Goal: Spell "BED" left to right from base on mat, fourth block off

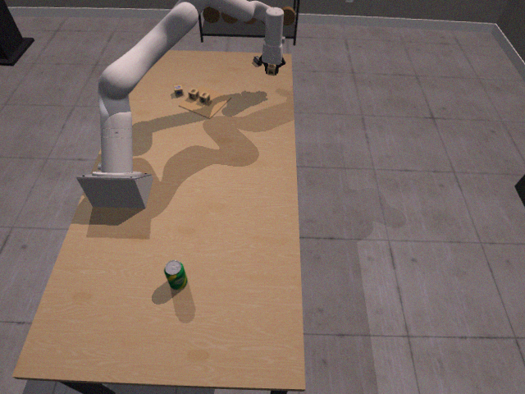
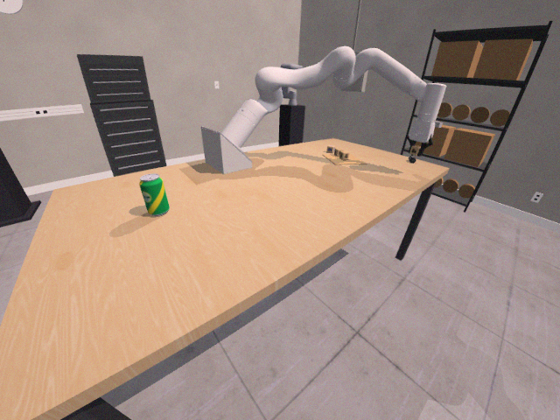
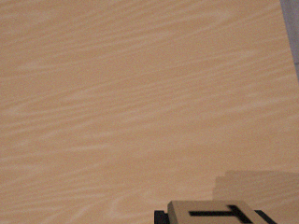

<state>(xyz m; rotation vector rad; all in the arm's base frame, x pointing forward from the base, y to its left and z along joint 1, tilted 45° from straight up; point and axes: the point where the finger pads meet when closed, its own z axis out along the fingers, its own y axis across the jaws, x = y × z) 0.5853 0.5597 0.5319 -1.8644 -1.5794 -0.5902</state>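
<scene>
The tan mat lies 340 mm behind my hand, 150 mm to the right of it and 120 mm below it. Round my hand: green can (270 mm behind, 1170 mm to the right, 60 mm below); wooden letter block (right at my hand); small dark object (90 mm behind, 250 mm to the left, 100 mm below).
</scene>
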